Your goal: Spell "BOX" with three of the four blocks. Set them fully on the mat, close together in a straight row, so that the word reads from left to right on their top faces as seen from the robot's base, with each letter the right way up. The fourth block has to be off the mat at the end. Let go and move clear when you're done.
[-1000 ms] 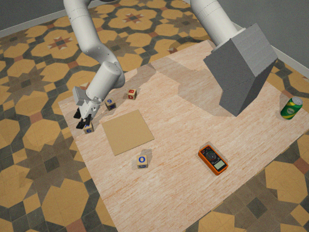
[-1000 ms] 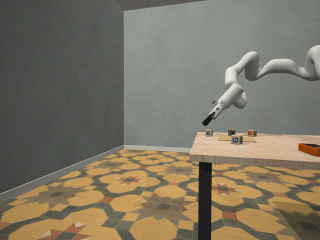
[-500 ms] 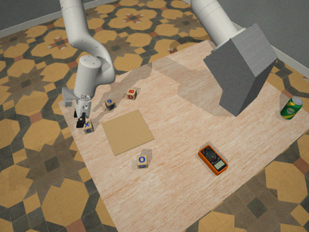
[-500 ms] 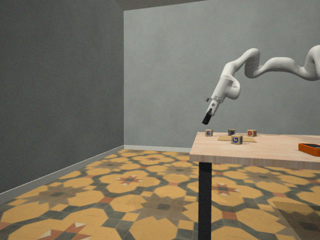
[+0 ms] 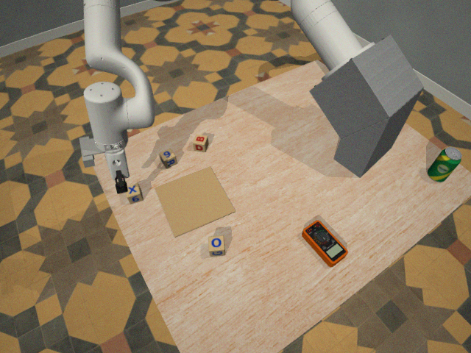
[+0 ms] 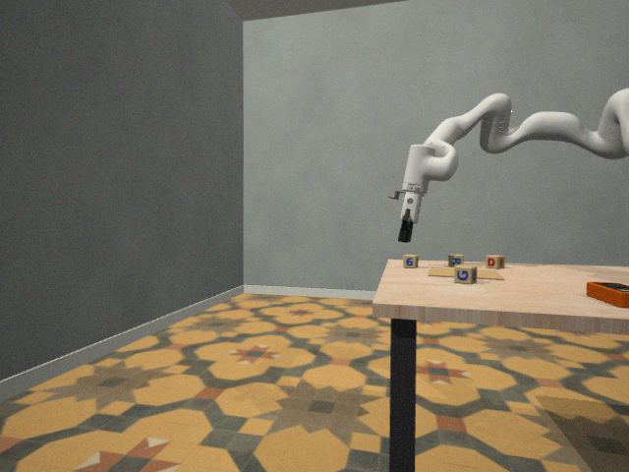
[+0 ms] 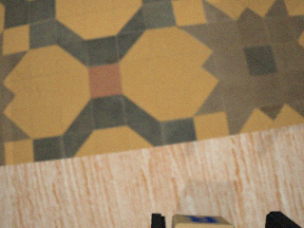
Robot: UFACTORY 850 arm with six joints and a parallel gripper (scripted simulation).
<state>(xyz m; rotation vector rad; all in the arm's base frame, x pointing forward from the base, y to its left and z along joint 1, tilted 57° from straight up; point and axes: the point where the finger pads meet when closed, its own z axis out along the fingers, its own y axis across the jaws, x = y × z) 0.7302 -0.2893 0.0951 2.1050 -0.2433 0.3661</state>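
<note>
The X block lies 8 cm below my hand, 2 cm behind it and 1 cm to the left of it. Also, from my hand: B block (31 cm behind, 8 cm below, 2 cm to the right); O block (32 cm to the left, 10 cm behind, 8 cm below); tan mat (16 cm behind, 14 cm to the left, 10 cm below).
</note>
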